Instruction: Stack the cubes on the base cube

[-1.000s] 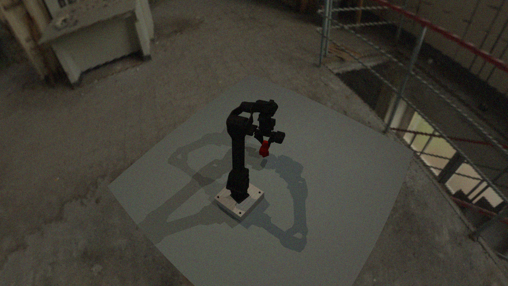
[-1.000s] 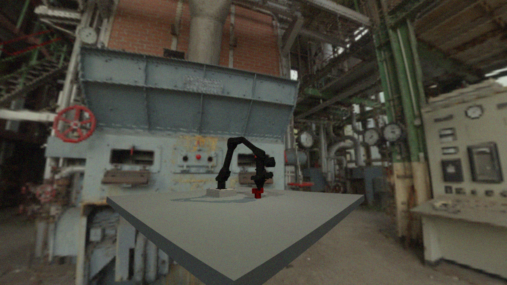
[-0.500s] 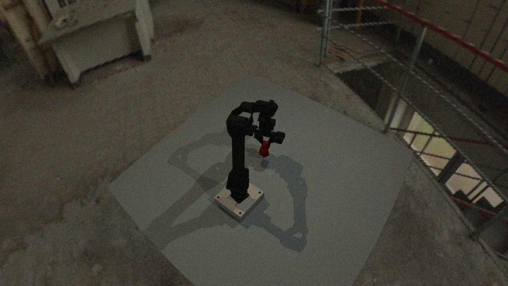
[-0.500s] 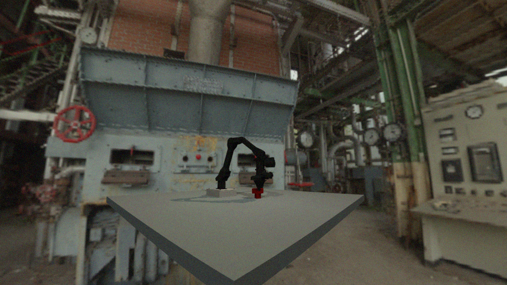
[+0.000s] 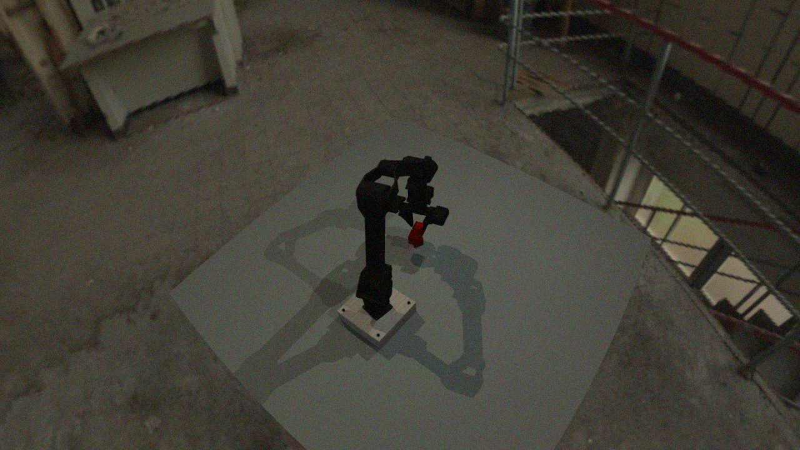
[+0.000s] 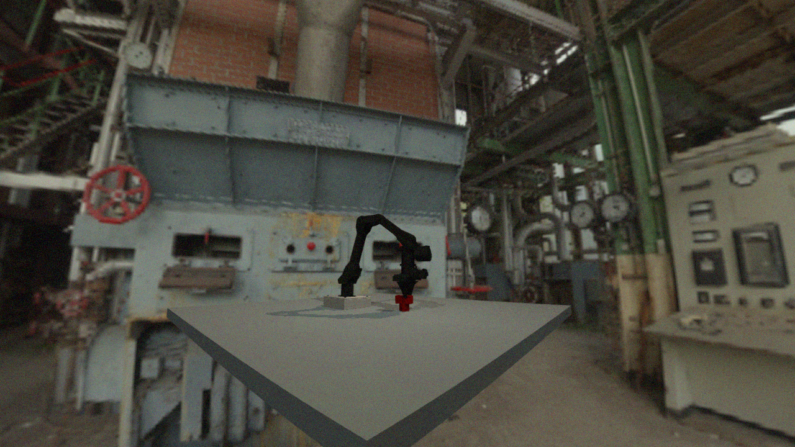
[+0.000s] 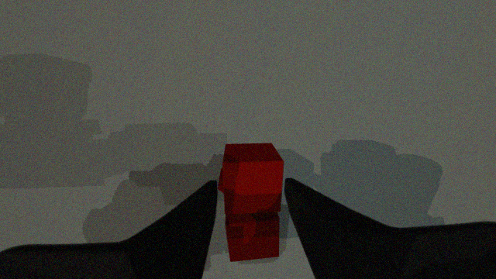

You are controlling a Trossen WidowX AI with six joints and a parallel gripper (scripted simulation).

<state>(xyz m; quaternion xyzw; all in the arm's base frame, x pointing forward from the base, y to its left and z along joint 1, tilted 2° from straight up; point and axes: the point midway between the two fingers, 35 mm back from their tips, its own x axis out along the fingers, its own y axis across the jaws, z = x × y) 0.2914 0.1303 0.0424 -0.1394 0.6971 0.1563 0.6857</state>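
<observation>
Right now my gripper tip is 2 cm past the base cube, 1 cm to the left of it and 4 cm above it.
</observation>
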